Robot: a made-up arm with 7 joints. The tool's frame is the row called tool.
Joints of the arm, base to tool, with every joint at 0 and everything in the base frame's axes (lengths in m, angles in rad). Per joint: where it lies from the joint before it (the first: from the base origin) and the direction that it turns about. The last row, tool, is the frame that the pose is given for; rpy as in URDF.
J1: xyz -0.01 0 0.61 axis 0 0 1
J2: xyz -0.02 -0.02 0.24 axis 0 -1 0
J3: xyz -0.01 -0.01 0.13 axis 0 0 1
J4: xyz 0.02 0.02 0.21 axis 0 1 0
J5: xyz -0.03 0.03 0.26 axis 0 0 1
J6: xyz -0.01 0 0.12 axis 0 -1 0
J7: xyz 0 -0.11 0.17 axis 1 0 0
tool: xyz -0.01 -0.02 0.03 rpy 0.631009 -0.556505 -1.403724
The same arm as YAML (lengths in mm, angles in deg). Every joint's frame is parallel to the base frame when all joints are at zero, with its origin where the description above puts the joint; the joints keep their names.
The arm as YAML. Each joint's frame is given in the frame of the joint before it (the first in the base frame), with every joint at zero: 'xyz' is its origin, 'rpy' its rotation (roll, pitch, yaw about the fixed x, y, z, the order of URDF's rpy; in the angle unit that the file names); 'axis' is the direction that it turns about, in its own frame. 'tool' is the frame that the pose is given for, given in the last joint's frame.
units:
  length: mm
  angle: deg
joints:
  - name: J1
    type: revolute
    origin:
      xyz: [-10.0, 0.0, 610.0]
      rpy: [0.0, 0.0, 0.0]
    axis: "+z"
  - name: J2
    type: revolute
    origin:
      xyz: [-20.0, -20.0, 240.0]
      rpy: [0.0, 0.0, 0.0]
    axis: "-y"
  - name: J3
    type: revolute
    origin:
      xyz: [-10.0, -10.0, 130.0]
      rpy: [0.0, 0.0, 0.0]
    axis: "+z"
  - name: J4
    type: revolute
    origin:
      xyz: [20.0, 20.0, 210.0]
      rpy: [0.0, 0.0, 0.0]
    axis: "+y"
  - name: J5
    type: revolute
    origin:
      xyz: [-30.0, 30.0, 260.0]
      rpy: [0.0, 0.0, 0.0]
    axis: "+z"
  - name: J6
    type: revolute
    origin:
      xyz: [-10.0, 0.0, 120.0]
      rpy: [0.0, 0.0, 0.0]
    axis: "-y"
  - name: J7
    type: revolute
    origin:
      xyz: [0.0, -110.0, 170.0]
      rpy: [0.0, 0.0, 0.0]
    axis: "+x"
tool:
  origin:
    xyz: [-10.0, -20.0, 30.0]
    rpy: [36.15, -31.89, -80.43]

